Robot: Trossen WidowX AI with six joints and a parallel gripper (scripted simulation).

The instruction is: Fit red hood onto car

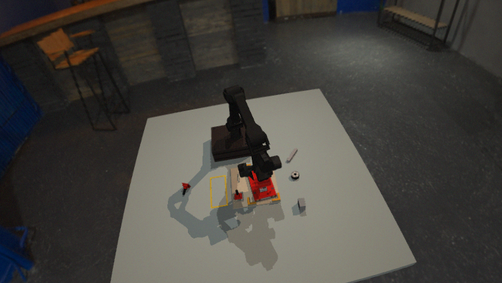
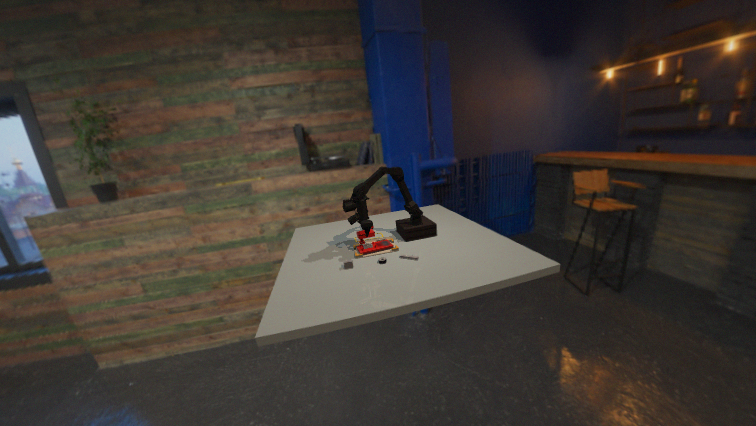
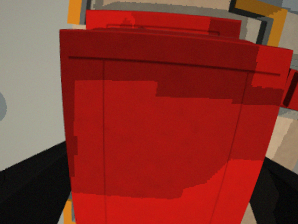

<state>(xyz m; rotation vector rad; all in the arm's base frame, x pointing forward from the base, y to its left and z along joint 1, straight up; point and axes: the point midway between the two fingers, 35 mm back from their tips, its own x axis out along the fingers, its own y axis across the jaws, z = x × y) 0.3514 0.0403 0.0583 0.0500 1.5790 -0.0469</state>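
My gripper tip is 80 mm above the grey engine block and 10 mm to the right of it. Also, from my gripper tip: red hood 10 mm above; black wheel 180 mm to the left, 100 mm below, 20 mm behind; tan jig board 90 mm below, 40 mm behind, 20 mm to the right.
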